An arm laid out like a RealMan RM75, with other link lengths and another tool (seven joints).
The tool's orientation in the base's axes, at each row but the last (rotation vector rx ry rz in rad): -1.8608, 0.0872, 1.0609; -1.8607, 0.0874, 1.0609; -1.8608, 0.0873, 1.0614; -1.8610, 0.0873, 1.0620; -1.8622, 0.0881, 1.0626; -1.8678, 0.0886, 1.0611; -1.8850, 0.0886, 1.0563; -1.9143, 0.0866, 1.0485; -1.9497, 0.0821, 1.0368
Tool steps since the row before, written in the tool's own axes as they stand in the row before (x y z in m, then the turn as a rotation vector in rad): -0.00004, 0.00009, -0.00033, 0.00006, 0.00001, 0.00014; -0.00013, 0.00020, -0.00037, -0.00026, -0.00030, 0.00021; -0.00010, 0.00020, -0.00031, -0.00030, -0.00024, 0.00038; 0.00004, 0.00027, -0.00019, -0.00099, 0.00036, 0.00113; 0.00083, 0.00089, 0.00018, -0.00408, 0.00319, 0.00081; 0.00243, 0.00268, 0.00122, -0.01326, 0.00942, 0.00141; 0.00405, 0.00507, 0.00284, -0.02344, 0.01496, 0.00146; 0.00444, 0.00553, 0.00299, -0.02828, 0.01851, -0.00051; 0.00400, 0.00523, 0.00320, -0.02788, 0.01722, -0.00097
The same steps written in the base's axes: 0.00014, -0.00031, 0.00002, -0.00006, 0.00012, -0.00007; 0.00006, -0.00044, 0.00001, -0.00015, 0.00023, 0.00036; 0.00004, -0.00038, -0.00002, -0.00031, 0.00031, 0.00031; 0.00002, -0.00028, -0.00019, -0.00149, 0.00031, 0.00025; -0.00002, -0.00005, -0.00123, -0.00454, -0.00258, 0.00049; -0.00051, 0.00033, -0.00377, -0.01353, -0.00880, 0.00246; -0.00159, 0.00074, -0.00686, -0.02248, -0.01540, 0.00572; -0.00154, 0.00056, -0.00752, -0.02590, -0.02054, 0.00706; -0.00168, 0.00055, -0.00711, -0.02480, -0.01999, 0.00778
